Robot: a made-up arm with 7 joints.
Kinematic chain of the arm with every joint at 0, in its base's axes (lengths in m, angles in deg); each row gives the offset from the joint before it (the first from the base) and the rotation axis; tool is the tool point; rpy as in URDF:
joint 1: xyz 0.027 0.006 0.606 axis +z
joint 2: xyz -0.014 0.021 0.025 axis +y
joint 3: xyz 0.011 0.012 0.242 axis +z
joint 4: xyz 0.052 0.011 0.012 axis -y
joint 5: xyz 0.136 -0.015 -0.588 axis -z
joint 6: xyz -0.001 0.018 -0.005 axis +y
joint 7: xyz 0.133 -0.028 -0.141 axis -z
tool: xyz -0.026 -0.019 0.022 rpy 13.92 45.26 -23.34
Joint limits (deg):
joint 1: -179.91..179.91
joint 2: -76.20..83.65
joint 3: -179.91..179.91
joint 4: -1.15..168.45
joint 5: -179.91..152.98
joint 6: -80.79..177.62
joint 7: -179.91..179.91
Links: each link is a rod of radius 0.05 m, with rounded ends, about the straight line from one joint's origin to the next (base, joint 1, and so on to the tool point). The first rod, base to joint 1, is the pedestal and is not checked.
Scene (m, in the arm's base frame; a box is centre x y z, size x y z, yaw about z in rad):
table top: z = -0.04
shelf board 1: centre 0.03 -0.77 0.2 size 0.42 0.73 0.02 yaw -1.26
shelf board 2: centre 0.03 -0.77 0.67 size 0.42 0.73 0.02 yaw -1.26
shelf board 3: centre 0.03 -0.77 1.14 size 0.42 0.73 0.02 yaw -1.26
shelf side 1: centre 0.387 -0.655 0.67 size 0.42 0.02 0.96 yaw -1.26
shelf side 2: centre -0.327 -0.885 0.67 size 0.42 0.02 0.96 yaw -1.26
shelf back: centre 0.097 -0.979 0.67 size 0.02 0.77 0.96 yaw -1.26
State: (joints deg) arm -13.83 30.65 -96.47 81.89 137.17 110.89 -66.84
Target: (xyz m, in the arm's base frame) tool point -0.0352 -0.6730 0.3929
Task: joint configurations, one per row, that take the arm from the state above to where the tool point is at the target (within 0.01 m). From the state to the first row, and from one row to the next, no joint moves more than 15 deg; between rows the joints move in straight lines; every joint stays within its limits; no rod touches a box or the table.
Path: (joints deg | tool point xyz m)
1: -9.98 37.22 -105.54 75.10 132.95 124.24 -65.16 | 0.0454 -0.7198 0.8981
2: -6.14 43.80 -114.61 68.31 128.74 137.58 -63.48 | 0.0142 -0.6585 0.8880
3: -2.29 50.37 -123.68 61.52 124.52 150.93 -61.80 | -0.0114 -0.5830 0.8943
4: 1.56 56.94 -132.75 54.73 120.31 164.27 -60.12 | -0.0292 -0.4956 0.9104
5: 5.41 63.52 -141.83 47.94 116.09 177.62 -58.44 | -0.0397 -0.3990 0.9288
6: -0.40 58.20 -129.56 42.87 115.97 169.57 -58.87 | -0.0939 -0.4555 0.7990
7: -6.20 52.88 -117.29 37.79 115.84 161.52 -59.29 | -0.1285 -0.4743 0.6579
8: -12.00 47.56 -105.02 32.71 115.72 153.47 -59.72 | -0.1367 -0.4597 0.5185
9: -17.81 42.25 -92.76 27.64 115.59 145.41 -60.15 | -0.1168 -0.4192 0.3929
10: -19.80 43.95 -86.92 36.43 120.82 131.75 -62.78 | -0.1035 -0.5109 0.3900
11: -21.79 45.65 -81.08 45.22 126.05 118.08 -65.42 | -0.0761 -0.5969 0.3905
12: -23.78 47.35 -75.24 54.01 131.28 104.41 -68.06 | -0.0352 -0.6730 0.3929

